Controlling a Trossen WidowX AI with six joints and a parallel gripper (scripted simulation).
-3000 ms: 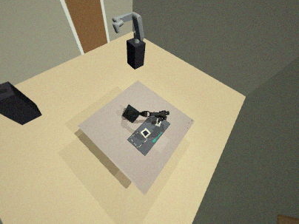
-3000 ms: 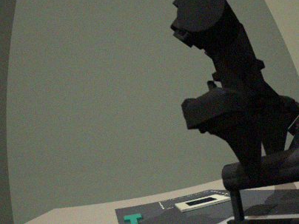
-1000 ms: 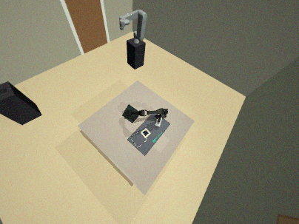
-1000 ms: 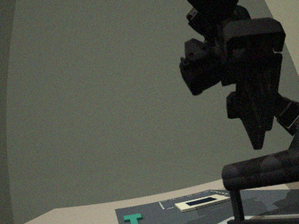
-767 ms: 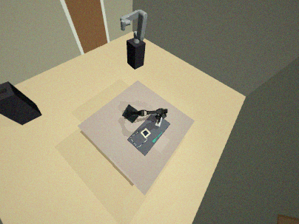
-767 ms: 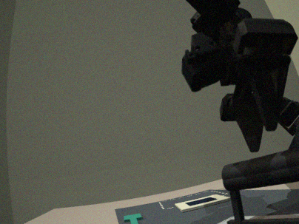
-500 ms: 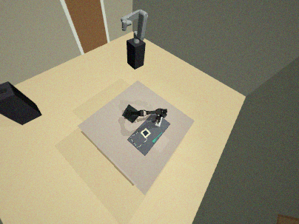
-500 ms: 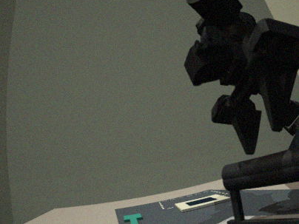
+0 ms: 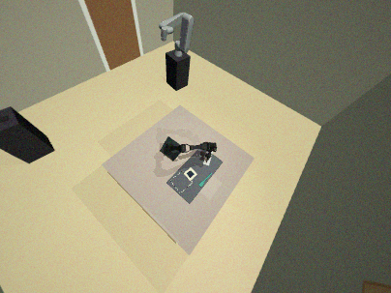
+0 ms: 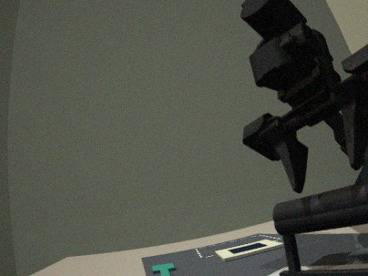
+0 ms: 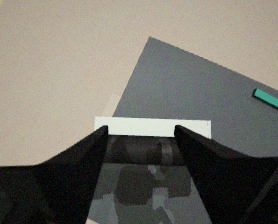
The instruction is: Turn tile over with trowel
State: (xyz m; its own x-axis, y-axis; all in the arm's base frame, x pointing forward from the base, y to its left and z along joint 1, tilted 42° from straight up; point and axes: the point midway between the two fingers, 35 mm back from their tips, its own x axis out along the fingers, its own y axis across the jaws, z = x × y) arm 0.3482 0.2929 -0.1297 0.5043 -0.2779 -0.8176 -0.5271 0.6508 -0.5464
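Now: gripper tip 3 cm short of the dark mat, 27 cm to the left of it and 12 cm above it. The rest, counted from my gripper tip: tile (34 cm to the right, 10 cm below).
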